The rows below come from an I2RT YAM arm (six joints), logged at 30 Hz.
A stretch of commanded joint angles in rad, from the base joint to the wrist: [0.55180 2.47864 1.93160 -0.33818 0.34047 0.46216]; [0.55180 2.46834 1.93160 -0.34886 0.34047 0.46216]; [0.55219 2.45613 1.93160 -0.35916 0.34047 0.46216]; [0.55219 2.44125 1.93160 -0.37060 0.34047 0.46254]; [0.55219 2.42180 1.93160 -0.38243 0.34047 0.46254]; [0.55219 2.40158 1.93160 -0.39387 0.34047 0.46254]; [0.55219 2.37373 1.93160 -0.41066 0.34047 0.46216]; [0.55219 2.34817 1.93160 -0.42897 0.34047 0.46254]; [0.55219 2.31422 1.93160 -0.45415 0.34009 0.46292]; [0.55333 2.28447 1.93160 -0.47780 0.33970 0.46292]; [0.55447 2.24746 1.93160 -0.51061 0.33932 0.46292]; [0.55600 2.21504 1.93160 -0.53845 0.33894 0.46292]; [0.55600 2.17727 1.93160 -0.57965 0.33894 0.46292]
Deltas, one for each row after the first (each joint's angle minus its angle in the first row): [0.00000 -0.01030 0.00000 -0.01068 0.00000 0.00000]; [0.00039 -0.02251 0.00000 -0.02098 0.00000 0.00000]; [0.00039 -0.03739 0.00000 -0.03242 0.00000 0.00038]; [0.00039 -0.05684 0.00000 -0.04425 0.00000 0.00038]; [0.00039 -0.07706 0.00000 -0.05569 0.00000 0.00038]; [0.00039 -0.10491 0.00000 -0.07248 0.00000 0.00000]; [0.00039 -0.13047 0.00000 -0.09079 0.00000 0.00038]; [0.00039 -0.16442 0.00000 -0.11597 -0.00038 0.00076]; [0.00153 -0.19417 0.00000 -0.13962 -0.00077 0.00076]; [0.00267 -0.23118 0.00000 -0.17243 -0.00115 0.00076]; [0.00420 -0.26360 0.00000 -0.20027 -0.00153 0.00076]; [0.00420 -0.30137 0.00000 -0.24147 -0.00153 0.00076]
